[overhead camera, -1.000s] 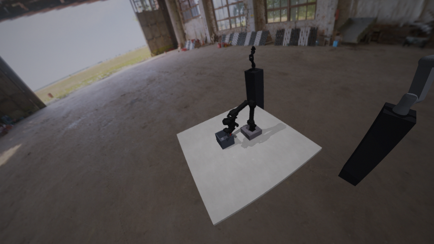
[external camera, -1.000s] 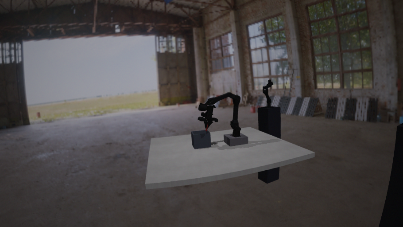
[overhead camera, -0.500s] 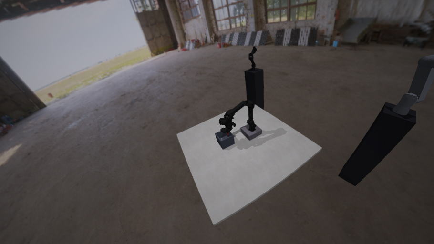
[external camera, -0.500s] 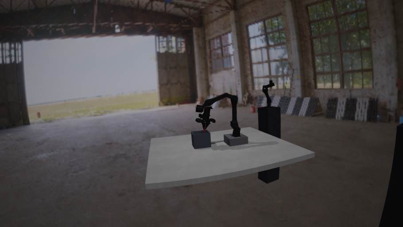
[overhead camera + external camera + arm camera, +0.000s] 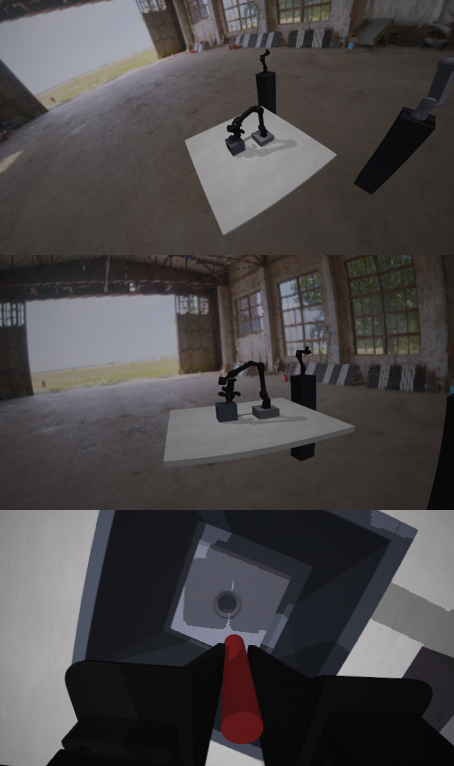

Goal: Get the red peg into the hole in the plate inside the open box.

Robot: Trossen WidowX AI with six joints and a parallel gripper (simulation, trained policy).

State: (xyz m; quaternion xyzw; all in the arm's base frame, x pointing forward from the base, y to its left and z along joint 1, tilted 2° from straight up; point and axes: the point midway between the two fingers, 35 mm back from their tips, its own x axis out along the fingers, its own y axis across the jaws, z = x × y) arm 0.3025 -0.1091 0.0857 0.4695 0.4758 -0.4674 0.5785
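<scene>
The red peg lies 20 mm above my gripper tip. Round my gripper tip: grey plate 20 mm ahead, 20 mm to the right, 90 mm below.
</scene>
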